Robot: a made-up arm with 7 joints.
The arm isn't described. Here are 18 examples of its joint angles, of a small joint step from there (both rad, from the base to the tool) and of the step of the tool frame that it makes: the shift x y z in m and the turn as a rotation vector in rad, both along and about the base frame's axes.
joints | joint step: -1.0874 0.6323 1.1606 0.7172 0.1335 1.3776 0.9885 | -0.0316 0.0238 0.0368 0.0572 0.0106 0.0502 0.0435
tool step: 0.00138 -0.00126 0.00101 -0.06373 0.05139 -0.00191
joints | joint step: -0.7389 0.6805 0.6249 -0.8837 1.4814 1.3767 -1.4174 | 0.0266 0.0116 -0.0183 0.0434 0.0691 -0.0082 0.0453
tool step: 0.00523 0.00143 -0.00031 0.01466 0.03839 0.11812
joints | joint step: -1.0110 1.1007 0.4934 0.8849 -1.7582 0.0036 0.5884 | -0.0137 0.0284 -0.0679 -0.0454 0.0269 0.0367 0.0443
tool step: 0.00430 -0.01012 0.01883 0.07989 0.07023 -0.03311
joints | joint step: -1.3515 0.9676 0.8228 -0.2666 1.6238 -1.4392 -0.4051 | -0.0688 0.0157 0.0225 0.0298 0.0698 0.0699 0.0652
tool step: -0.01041 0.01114 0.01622 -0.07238 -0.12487 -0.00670
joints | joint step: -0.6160 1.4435 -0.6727 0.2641 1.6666 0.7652 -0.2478 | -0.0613 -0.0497 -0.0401 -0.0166 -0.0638 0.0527 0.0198
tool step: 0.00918 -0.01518 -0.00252 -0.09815 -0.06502 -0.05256
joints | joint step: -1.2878 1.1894 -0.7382 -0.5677 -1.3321 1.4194 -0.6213 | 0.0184 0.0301 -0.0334 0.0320 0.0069 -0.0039 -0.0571
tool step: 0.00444 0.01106 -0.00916 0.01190 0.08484 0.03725
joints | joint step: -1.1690 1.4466 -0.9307 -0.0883 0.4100 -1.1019 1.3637 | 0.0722 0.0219 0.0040 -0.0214 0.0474 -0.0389 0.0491
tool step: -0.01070 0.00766 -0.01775 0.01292 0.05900 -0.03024
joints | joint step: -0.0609 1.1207 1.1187 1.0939 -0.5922 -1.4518 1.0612 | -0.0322 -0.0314 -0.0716 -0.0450 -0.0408 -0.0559 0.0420
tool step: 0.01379 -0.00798 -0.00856 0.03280 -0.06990 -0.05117
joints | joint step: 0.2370 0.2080 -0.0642 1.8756 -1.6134 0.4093 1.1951 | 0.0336 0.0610 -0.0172 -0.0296 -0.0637 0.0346 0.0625
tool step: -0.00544 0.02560 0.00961 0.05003 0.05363 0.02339
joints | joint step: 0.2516 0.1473 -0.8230 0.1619 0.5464 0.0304 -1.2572 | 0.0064 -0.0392 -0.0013 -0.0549 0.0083 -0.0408 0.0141
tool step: 0.00974 -0.01667 0.01748 -0.09751 -0.07029 0.03182
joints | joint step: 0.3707 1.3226 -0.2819 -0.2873 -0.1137 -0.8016 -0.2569 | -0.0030 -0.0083 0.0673 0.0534 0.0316 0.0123 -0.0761
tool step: 0.01073 0.01476 0.00281 0.10888 -0.01913 -0.02373
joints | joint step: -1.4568 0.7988 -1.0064 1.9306 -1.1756 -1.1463 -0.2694 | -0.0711 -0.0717 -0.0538 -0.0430 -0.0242 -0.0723 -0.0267
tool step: 0.02846 -0.04119 0.01761 0.06139 -0.08029 -0.16574
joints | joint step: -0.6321 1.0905 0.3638 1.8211 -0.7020 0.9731 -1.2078 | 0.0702 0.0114 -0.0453 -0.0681 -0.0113 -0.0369 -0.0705
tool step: -0.01414 0.01601 0.00800 0.07734 -0.01751 -0.04754
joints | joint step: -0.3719 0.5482 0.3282 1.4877 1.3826 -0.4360 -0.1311 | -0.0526 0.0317 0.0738 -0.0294 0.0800 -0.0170 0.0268
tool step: 0.03071 0.01146 0.01590 0.03939 -0.10402 -0.03290
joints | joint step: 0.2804 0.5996 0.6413 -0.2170 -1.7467 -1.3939 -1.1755 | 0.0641 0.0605 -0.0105 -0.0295 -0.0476 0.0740 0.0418
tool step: 0.00365 0.00318 0.01185 -0.03890 0.06670 -0.10224
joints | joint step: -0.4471 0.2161 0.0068 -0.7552 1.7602 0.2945 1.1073 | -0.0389 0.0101 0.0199 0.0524 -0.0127 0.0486 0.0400
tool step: 0.01104 0.00645 0.00150 -0.03007 -0.03919 0.03551
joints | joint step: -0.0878 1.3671 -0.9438 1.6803 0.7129 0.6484 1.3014 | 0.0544 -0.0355 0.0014 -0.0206 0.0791 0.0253 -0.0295
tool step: -0.00707 -0.00141 -0.01836 -0.02259 0.11341 0.01901
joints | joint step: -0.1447 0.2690 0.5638 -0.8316 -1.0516 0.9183 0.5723 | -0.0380 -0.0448 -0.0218 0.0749 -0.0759 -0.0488 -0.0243
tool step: 0.01253 -0.00314 -0.00751 -0.15161 -0.02960 -0.06249
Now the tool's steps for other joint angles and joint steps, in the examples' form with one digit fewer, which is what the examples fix.
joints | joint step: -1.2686 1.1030 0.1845 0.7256 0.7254 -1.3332 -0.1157 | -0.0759 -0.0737 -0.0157 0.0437 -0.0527 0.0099 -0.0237
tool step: 0.0146 -0.0166 0.0050 -0.0879 -0.0180 -0.0789
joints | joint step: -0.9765 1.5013 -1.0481 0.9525 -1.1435 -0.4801 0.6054 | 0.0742 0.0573 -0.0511 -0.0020 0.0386 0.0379 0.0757
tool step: -0.0244 0.0166 -0.0078 0.0929 0.1051 0.1249
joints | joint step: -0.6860 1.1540 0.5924 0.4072 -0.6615 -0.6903 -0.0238 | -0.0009 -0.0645 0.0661 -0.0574 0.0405 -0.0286 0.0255
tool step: -0.0067 -0.0052 -0.0060 -0.0165 -0.0938 0.0053
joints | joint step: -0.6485 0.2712 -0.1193 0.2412 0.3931 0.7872 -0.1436 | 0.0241 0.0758 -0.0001 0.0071 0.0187 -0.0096 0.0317
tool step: -0.0042 0.0281 -0.0008 0.1071 -0.0128 0.0494
